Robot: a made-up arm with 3 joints. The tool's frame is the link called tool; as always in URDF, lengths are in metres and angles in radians. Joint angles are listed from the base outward. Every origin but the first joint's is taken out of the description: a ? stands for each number. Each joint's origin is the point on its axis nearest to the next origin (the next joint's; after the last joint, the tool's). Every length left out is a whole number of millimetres.
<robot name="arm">
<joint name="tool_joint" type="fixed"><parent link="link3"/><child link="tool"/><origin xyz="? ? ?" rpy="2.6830 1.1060 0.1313"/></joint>
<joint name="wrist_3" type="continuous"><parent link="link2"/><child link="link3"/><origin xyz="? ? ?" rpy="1.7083 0.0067 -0.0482"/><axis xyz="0 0 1"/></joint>
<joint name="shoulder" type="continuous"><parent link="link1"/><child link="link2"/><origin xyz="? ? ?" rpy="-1.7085 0.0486 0.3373"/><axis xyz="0 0 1"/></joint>
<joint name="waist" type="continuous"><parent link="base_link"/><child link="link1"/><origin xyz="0.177 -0.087 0.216" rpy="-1.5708 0.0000 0.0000"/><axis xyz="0 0 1"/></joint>
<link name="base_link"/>
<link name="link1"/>
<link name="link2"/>
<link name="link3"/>
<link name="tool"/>
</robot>
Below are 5 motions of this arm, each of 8 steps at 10 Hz.
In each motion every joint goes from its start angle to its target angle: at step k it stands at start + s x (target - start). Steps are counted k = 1, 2, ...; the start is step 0. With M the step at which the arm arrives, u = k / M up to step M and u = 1 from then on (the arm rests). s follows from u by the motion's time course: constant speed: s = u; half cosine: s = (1 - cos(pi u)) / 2; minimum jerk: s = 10 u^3 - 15 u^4 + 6 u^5.
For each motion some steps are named. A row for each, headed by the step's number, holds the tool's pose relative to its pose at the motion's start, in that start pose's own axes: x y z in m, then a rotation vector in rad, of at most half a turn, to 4 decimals.
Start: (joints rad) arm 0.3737 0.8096 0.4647
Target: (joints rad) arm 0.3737 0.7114 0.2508
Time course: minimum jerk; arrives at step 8
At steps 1, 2, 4, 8:
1: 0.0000 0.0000 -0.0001 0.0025 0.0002 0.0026
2: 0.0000 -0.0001 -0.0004 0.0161 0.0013 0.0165
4: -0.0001 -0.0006 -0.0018 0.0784 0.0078 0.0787
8: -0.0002 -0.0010 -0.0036 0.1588 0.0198 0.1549

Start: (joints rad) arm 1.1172 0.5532 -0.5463
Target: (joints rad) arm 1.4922 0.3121 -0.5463
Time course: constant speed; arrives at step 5
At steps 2, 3, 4, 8:
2: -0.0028 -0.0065 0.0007 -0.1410 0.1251 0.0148
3: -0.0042 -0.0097 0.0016 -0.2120 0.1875 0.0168
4: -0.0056 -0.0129 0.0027 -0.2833 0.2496 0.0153
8: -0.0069 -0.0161 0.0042 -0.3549 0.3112 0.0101

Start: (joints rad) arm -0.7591 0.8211 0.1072
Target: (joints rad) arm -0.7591 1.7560 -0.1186
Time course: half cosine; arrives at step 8
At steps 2, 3, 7, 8:
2: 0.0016 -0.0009 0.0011 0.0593 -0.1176 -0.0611
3: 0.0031 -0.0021 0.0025 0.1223 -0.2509 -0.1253
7: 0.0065 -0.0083 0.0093 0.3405 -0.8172 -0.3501
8: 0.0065 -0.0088 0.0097 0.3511 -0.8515 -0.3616

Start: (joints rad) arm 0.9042 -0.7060 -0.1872
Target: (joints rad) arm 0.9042 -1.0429 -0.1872
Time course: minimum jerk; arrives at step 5
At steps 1, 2, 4, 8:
1: -0.0003 0.0001 -0.0002 -0.0018 0.0183 0.0065
2: -0.0015 0.0003 -0.0011 -0.0101 0.1003 0.0356
4: -0.0047 0.0006 -0.0029 -0.0301 0.2978 0.1056
8: -0.0051 0.0006 -0.0031 -0.0319 0.3161 0.1121

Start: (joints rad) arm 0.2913 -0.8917 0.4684
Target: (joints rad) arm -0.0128 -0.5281 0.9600
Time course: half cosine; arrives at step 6
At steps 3, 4, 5, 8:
3: -0.0023 0.0034 0.0099 -0.0830 -0.1511 -0.1714
4: -0.0041 0.0047 0.0148 -0.1060 -0.2099 -0.2672
5: -0.0056 0.0056 0.0183 -0.1152 -0.2447 -0.3402
8: -0.0063 0.0058 0.0196 -0.1170 -0.2556 -0.3673

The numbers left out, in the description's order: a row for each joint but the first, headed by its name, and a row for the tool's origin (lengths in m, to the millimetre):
tool: -0.014 0.006 0.000
wrist_3: 0.030 0.004 0.000
shoulder: 0.027 0.008 0.000

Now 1 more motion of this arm.
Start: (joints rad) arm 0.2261 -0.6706 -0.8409
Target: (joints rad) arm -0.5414 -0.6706 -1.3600
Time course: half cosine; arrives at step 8
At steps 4, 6, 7, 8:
4: 0.0077 0.0178 -0.0069 0.4264 -0.0238 0.4345
6: 0.0092 0.0334 -0.0096 0.7346 -0.0032 0.7350
7: 0.0089 0.0384 -0.0100 0.8297 0.0098 0.8258
8: 0.0086 0.0402 -0.0101 0.8632 0.0152 0.8576

